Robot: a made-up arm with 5 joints.
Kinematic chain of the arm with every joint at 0, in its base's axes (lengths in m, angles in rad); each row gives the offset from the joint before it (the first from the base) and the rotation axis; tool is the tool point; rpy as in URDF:
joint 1: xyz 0 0 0.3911 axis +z
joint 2: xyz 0 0 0 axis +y
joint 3: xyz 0.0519 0 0.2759 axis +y
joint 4: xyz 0.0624 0 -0.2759 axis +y
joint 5: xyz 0.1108 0 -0.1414 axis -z
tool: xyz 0 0 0 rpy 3.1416 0 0
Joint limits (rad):
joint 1: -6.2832..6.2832
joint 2: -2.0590..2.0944
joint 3: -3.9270..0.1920
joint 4: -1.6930..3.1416
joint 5: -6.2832..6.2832
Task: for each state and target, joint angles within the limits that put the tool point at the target. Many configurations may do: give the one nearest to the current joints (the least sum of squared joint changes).
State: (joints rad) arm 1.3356 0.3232 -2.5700 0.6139 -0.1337
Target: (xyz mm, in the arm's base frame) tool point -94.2 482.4 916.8
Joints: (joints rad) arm 1.7636 0.2832 -2.4028 0.7637 -0.1337
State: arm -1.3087 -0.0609 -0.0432 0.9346 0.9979
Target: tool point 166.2 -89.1 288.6
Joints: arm -0.4921 -0.3454 -0.1979 0.9999 0.9979
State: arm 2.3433 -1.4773 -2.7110 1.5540 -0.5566
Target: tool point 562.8 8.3 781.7
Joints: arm 3.1563 -1.3616 -2.7369 1.3839 -0.5566
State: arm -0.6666 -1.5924 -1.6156 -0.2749 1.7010
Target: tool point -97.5 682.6 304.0
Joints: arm -1.4289 -2.0590 -2.1071 -0.4294 1.7010
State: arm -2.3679 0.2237 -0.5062 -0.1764 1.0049
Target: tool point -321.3 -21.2 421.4
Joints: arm -3.0757 -0.2920 -0.1479 -0.3221 1.0049
